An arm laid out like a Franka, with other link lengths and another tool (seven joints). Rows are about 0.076 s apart.
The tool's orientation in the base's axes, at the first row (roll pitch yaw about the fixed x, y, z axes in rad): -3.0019, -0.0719, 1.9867
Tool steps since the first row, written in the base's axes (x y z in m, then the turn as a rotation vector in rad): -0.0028, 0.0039, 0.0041, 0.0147, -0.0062, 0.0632; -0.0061, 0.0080, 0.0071, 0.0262, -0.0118, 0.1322; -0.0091, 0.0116, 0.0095, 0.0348, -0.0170, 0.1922; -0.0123, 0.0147, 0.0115, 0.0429, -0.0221, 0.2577; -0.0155, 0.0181, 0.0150, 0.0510, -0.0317, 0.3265
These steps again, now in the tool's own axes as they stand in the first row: 0.0050, -0.0015, -0.0036, -0.0070, 0.0019, -0.0648; 0.0103, -0.0032, -0.0060, -0.0118, 0.0004, -0.1348; 0.0149, -0.0048, -0.0079, -0.0157, -0.0023, -0.1954; 0.0192, -0.0067, -0.0093, -0.0189, -0.0061, -0.2614; 0.0238, -0.0087, -0.0122, -0.0260, -0.0123, -0.3307
